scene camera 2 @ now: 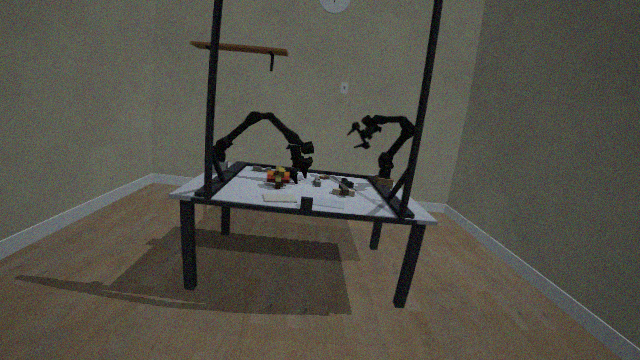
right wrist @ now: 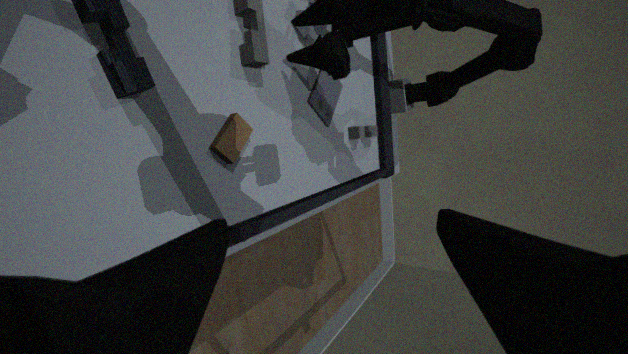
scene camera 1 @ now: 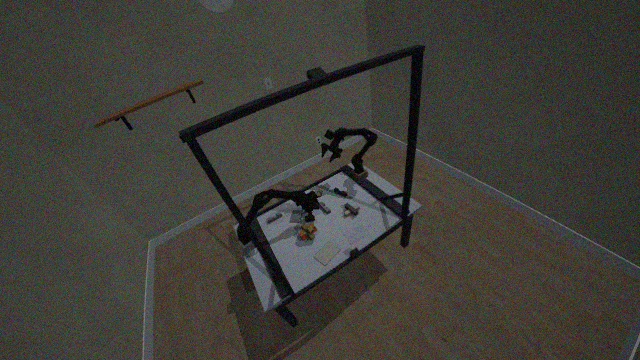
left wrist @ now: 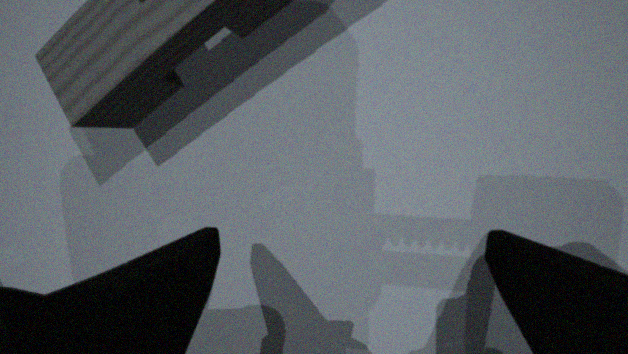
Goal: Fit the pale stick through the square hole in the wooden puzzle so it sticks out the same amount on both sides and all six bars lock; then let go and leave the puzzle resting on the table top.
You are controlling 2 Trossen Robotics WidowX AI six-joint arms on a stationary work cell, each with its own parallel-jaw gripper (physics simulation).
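Places are measured from the left arm's base along level axes (x ahead, y left, z up), in centimetres.
Pixels of known places: left gripper, between the fingertips: (scene camera 2: 301,181) (right wrist: 289,40) (scene camera 1: 314,214) (left wrist: 353,242); right gripper, between the fingertips: (scene camera 2: 350,141) (right wrist: 333,225) (scene camera 1: 325,160); left arm's base, origin of its link: (scene camera 2: 219,160) (right wrist: 408,94) (scene camera 1: 246,239); right arm's base, origin of its link: (scene camera 2: 384,177) (scene camera 1: 359,170).
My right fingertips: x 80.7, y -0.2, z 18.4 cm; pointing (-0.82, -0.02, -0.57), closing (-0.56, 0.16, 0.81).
Note:
For each thing: its top centre in the pictures, then the offset to it from my right fingertips.
- grey-brown notched bar, centre of its top: (right wrist: 257,20) (scene camera 2: 317,179) (scene camera 1: 324,206) dx -22.7, dy -17.0, dz -22.0 cm
- dark notched bar, centre of its top: (right wrist: 114,27) (scene camera 1: 340,191) dx -3.5, dy -15.2, dz -22.0 cm
- orange-brown block, centre of its top: (right wrist: 235,137) dx -14.7, dy -2.0, dz -23.4 cm
- grey tile, centre of its top: (right wrist: 327,92) (scene camera 1: 296,215) dx -41.6, dy -5.1, dz -24.3 cm
- small grey bar, centre of its top: (right wrist: 369,131) (scene camera 1: 273,216) dx -54.3, dy +6.3, dz -22.0 cm
- cream tile, centre of its top: (scene camera 2: 279,197) (scene camera 1: 327,252) dx -47.3, dy -45.7, dz -24.4 cm
A multicoloured interlocked block (scene camera 1: 307,231) (scene camera 2: 278,176), perhaps the wooden puzzle, sits on the table; its square hole cannot be made out. Which piece is the pale stick is unclear. A grey-brown notched bar (scene camera 1: 325,207) (scene camera 2: 317,181) (left wrist: 115,55) (right wrist: 255,45) lies on the table, at the upper left of the left wrist view. My left gripper (scene camera 1: 310,216) (scene camera 2: 300,177) (left wrist: 353,242) (right wrist: 289,40) is open and empty, low over the table between block and bar. My right gripper (scene camera 1: 328,154) (scene camera 2: 352,140) (right wrist: 333,225) is open and empty, held high.
Crossed pale bars (scene camera 1: 351,209) (scene camera 2: 344,190), a dark notched bar (scene camera 1: 340,191) (right wrist: 120,60), an orange-brown block (right wrist: 232,138), a grey tile (right wrist: 326,97), a small grey bar (scene camera 1: 274,217) and a cream tile (scene camera 1: 327,253) (scene camera 2: 280,198) lie on the table. A dark frame post (scene camera 1: 414,125) rises from the table's edge.

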